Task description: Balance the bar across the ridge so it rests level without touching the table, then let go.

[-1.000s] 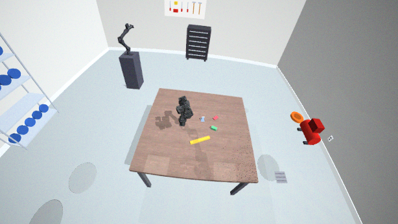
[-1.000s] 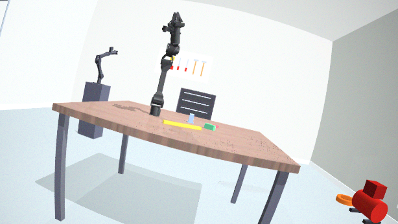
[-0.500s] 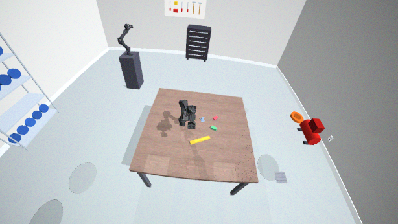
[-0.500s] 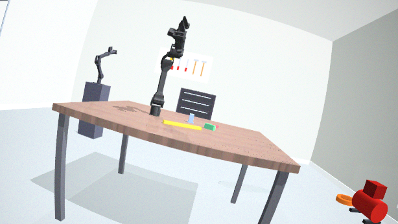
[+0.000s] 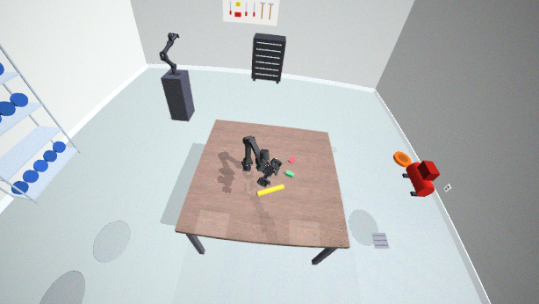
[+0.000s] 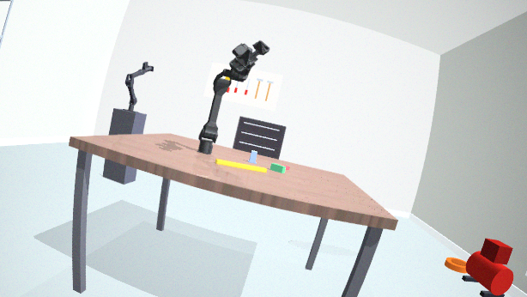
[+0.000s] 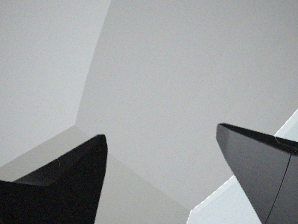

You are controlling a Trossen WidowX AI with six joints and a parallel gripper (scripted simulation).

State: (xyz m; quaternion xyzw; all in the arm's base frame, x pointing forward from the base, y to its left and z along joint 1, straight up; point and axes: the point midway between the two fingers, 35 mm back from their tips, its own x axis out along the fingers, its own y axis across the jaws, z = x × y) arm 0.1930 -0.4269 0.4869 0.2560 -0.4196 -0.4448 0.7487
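Now: gripper tip 30 mm short of the yellow bar, 250 mm to the right of it and 490 mm above it. Also, from my gripper tip: red block 210 mm ahead, 610 mm to the left, 490 mm below; then green block 180 mm ahead, 430 mm to the left, 480 mm below.
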